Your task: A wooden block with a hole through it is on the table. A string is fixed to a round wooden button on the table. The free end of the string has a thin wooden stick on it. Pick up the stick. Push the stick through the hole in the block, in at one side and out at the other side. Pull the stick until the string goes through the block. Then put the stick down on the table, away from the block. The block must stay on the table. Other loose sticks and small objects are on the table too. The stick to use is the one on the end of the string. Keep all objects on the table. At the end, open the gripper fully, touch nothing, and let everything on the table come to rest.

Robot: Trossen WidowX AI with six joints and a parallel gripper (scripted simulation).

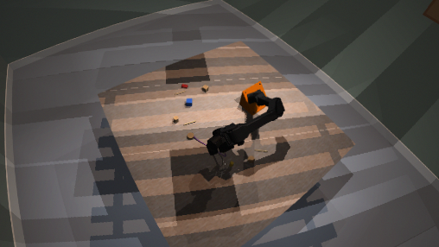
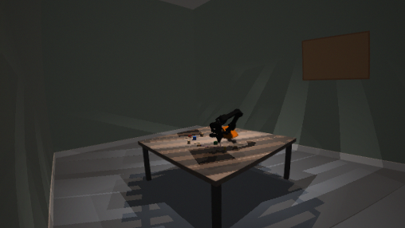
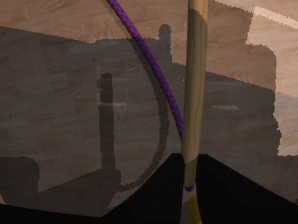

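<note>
The green wooden block is 120 mm to the right of my gripper tip, 70 mm behind it and 40 mm below it. Round my gripper tip: thin wooden stick 10 mm to the right; round wooden button 200 mm to the right, 90 mm ahead, 50 mm below; cylinder 340 mm to the right, 120 mm ahead, 40 mm below.
</note>
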